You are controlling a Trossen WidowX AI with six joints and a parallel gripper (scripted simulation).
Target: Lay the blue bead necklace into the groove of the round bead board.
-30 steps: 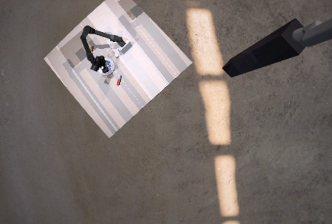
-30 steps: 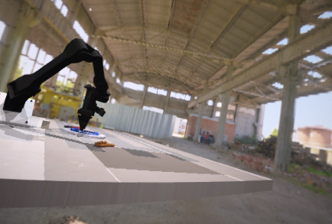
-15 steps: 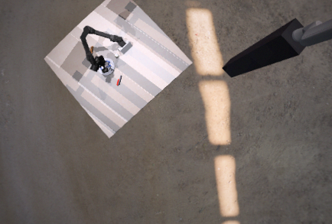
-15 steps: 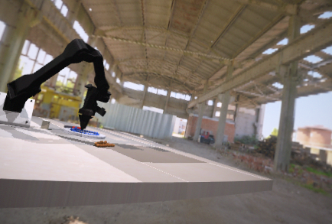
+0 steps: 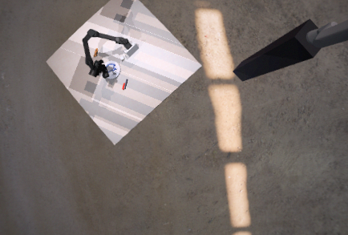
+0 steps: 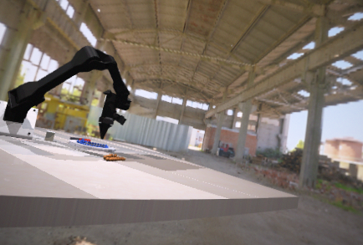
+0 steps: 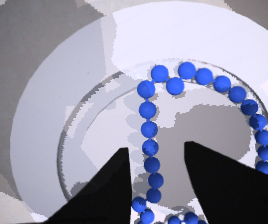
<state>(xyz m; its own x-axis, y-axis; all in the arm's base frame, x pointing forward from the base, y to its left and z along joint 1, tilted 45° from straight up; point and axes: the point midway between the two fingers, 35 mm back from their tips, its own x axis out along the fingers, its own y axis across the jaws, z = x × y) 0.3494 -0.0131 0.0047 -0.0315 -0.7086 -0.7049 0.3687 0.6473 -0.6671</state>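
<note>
My gripper tip is now 30 mm past the round white bead board and 30 mm above it. Round my gripper tip: small white block 210 mm behind, 10 mm to the left, 30 mm below; red pen-like object 20 mm behind, 230 mm to the left, 40 mm below.
</note>
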